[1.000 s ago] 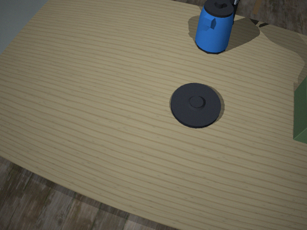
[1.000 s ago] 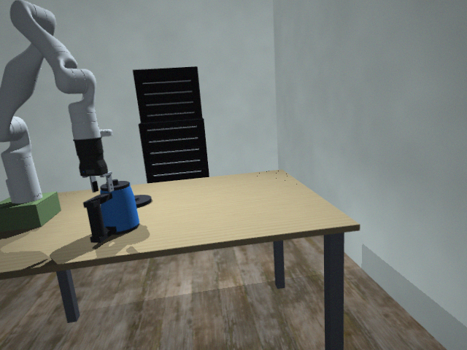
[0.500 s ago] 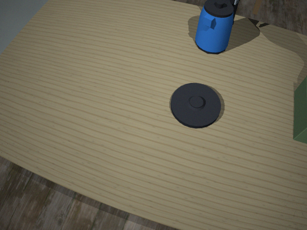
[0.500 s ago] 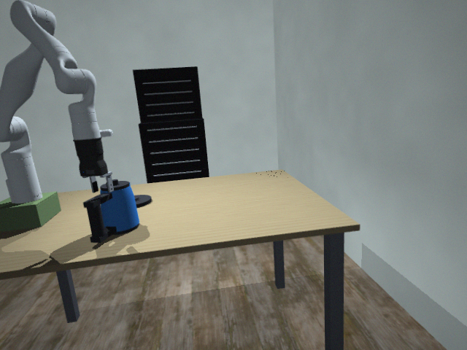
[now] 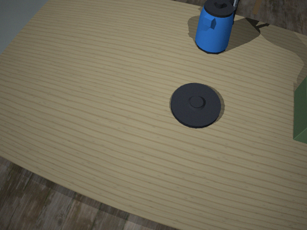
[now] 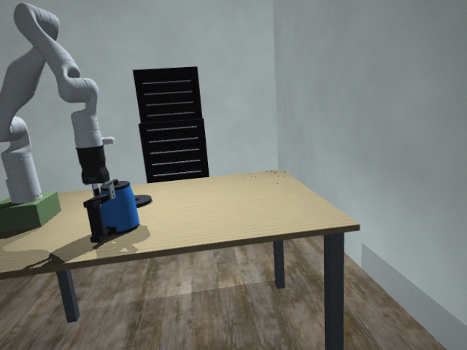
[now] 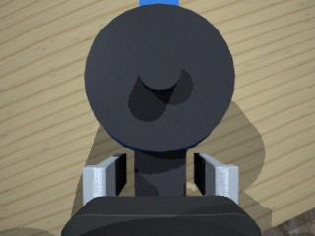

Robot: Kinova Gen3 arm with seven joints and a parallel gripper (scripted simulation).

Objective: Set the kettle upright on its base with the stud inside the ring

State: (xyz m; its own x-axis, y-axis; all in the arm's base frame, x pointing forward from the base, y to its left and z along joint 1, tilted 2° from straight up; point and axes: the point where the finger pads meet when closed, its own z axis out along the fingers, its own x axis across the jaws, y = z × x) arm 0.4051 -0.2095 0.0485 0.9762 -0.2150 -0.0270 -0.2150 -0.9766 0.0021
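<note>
Right now the blue kettle is 10 mm ahead of my hand, 30 mm to the left of it and 60 mm below it. From my hand the other things lie so: black round base (30 mm behind, 340 mm to the left, 140 mm below).
</note>
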